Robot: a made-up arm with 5 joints.
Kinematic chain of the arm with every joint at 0, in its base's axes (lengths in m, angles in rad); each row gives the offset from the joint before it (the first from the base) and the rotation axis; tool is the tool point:
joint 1: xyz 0 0 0.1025 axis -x
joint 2: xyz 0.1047 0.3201 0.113 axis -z
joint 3: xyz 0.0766 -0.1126 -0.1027 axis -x
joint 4: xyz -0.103 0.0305 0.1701 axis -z
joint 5: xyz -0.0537 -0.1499 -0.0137 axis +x
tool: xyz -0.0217 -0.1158 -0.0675
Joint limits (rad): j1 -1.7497..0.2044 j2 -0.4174..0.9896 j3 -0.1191..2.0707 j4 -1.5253..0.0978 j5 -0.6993..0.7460
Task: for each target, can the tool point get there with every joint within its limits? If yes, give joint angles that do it. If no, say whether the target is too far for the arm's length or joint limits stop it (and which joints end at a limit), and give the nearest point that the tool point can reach.
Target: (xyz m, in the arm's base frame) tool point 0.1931 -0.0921 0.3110
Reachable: yes | joints -0.6361 0.1806 0.4264 -0.8480 -0.3774
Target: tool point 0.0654 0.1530 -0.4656
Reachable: no: joint limits stop it (at a limit: joint 1, joint 3) | nearest point 0.0878 -0.0961 0.0136 | short by 0.541 m
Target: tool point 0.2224 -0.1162 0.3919
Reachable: yes | joints -1.2833 -0.1829 1.3850 -0.8686 0.3838
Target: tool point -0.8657 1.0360 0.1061
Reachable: no: too far | nearest point -0.2726 0.2570 0.2260 | short by 0.986 m
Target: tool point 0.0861 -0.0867 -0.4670
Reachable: no: joint limits stop it (at a limit: joint 1, joint 3, joint 5) | nearest point 0.0962 -0.1423 -0.0012 | short by 0.469 m
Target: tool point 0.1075 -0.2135 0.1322
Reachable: yes | joints -1.3772 -0.0743 0.2505 -0.2757 -0.4377
